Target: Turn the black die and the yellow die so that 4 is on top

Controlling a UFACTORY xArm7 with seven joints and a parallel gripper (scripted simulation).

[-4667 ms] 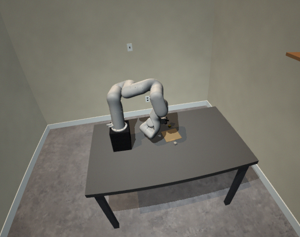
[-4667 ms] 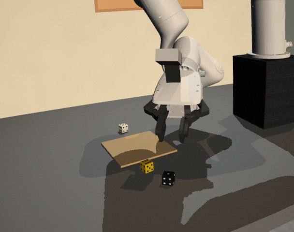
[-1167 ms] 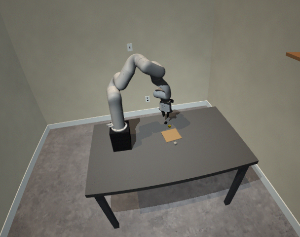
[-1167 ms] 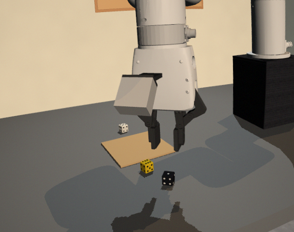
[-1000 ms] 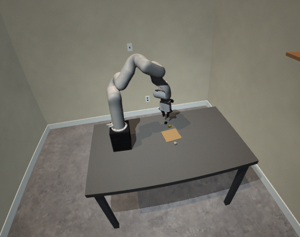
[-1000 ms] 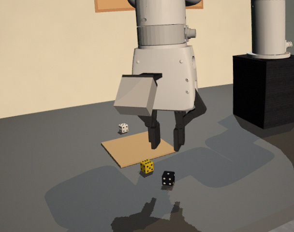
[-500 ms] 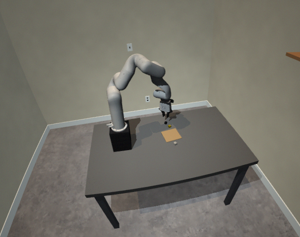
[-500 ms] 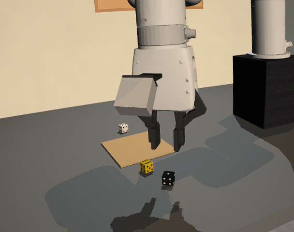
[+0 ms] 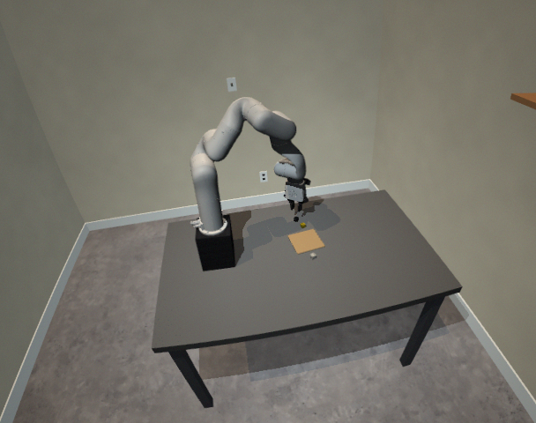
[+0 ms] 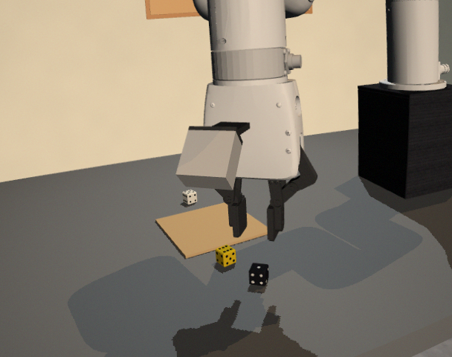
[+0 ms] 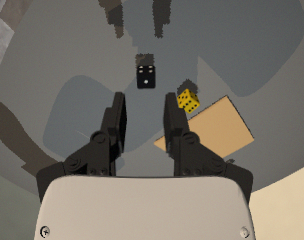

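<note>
Right now the black die is 8 cm below my hand. Also, from my hand: tan mat (17 cm to the right, 9 cm below, 1 cm behind); then yellow die (8 cm below, 7 cm to the right, 1 cm ahead); then white die (29 cm to the right, 8 cm below, 2 cm behind).
</note>
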